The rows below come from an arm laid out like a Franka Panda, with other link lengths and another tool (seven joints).
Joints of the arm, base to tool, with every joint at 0 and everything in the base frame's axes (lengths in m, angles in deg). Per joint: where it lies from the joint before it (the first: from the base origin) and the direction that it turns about. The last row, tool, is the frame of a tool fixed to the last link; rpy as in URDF.
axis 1: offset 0.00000 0.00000 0.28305 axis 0 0 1
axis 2: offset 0.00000 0.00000 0.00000 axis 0 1 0
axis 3: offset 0.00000 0.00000 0.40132 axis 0 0 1
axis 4: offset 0.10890 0.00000 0.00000 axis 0 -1 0
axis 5: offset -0.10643 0.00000 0.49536 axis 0 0 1
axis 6: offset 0.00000 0.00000 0.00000 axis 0 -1 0
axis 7: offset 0.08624 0.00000 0.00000 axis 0 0 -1
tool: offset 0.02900 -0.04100 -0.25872 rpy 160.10 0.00 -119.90
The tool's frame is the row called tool.
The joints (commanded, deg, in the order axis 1, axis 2, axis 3, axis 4, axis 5, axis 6, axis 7), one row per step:
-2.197, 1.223, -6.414, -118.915, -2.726, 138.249, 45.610
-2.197, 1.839, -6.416, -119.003, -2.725, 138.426, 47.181
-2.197, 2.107, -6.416, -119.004, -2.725, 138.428, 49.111
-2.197, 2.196, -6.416, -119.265, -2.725, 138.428, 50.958
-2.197, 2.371, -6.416, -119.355, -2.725, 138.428, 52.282
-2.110, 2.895, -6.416, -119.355, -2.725, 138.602, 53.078
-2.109, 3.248, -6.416, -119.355, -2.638, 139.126, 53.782
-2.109, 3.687, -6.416, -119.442, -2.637, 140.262, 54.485
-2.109, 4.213, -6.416, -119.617, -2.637, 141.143, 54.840
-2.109, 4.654, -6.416, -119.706, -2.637, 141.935, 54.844
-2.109, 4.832, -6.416, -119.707, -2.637, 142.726, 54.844
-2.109, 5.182, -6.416, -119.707, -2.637, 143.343, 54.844
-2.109, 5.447, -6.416, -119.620, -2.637, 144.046, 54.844
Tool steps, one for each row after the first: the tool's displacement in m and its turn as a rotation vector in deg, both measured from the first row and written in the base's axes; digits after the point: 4 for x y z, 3 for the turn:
-0.0009, 0.0004, -0.0089, 0.484, 0.401, -1.489
-0.0024, 0.0009, -0.0129, 1.062, 0.514, -3.327
-0.0056, 0.0018, -0.0174, 1.637, 0.714, -5.091
-0.0072, 0.0023, -0.0210, 2.030, 0.873, -6.357
-0.0069, 0.0036, -0.0275, 2.238, 1.162, -7.028
-0.0054, 0.0039, -0.0310, 2.474, 0.929, -7.718
-0.0021, 0.0038, -0.0349, 2.611, 0.266, -8.324
-0.0003, 0.0038, -0.0415, 2.666, 0.059, -8.619
0.0020, 0.0036, -0.0462, 2.619, -0.201, -8.581
0.0050, 0.0033, -0.0465, 2.575, -0.811, -8.529
0.0073, 0.0031, -0.0495, 2.533, -1.077, -8.494
0.0105, 0.0028, -0.0502, 2.483, -1.600, -8.447

